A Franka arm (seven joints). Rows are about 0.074 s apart.
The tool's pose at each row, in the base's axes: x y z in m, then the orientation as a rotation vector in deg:
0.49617 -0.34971 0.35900 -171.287 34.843 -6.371
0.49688 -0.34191 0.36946 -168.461 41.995 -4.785
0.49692 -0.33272 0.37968 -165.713 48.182 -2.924
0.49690 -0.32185 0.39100 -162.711 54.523 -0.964
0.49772 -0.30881 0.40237 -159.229 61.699 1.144
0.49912 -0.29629 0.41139 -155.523 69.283 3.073
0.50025 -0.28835 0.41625 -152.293 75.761 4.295
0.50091 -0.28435 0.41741 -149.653 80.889 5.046
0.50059 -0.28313 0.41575 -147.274 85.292 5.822
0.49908 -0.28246 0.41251 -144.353 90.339 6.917
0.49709 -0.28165 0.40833 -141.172 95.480 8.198
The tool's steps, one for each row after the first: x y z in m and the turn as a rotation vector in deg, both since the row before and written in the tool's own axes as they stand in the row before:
-0.00185 -0.00849 -0.00976 0.871 -0.983 5.071
-0.00402 -0.00931 -0.00928 0.701 -1.171 4.507
-0.00588 -0.01059 -0.00998 0.608 -1.210 4.705
-0.00758 -0.01239 -0.00944 0.452 -1.222 5.386
-0.00797 -0.01135 -0.00691 0.195 -0.975 5.725
-0.00557 -0.00673 -0.00341 0.045 -0.469 4.903
-0.00289 -0.00304 -0.00042 -0.018 -0.182 3.898
-0.00096 -0.00019 0.00184 -0.105 -0.206 3.390
-0.00086 0.00134 0.00327 -0.201 -0.345 3.958
-0.00094 0.00185 0.00422 -0.292 -0.425 4.109

